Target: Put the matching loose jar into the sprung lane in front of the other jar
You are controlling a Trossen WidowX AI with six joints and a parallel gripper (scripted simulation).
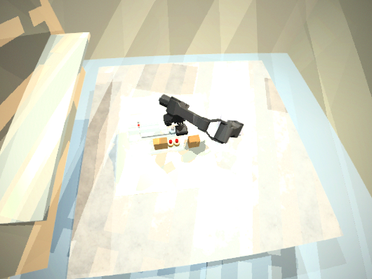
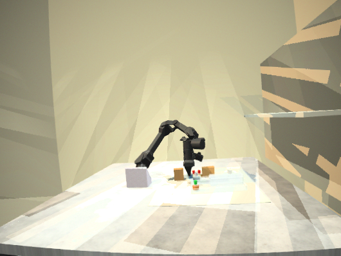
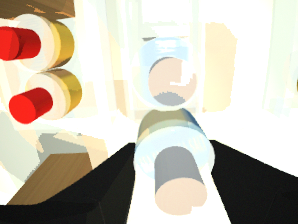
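Right now my gripper tip is 180 mm short of the clear sprung lane and 30 mm above it. Also, from my gripper tip: shelf (530 mm ahead, 70 mm to the left, 320 mm above).
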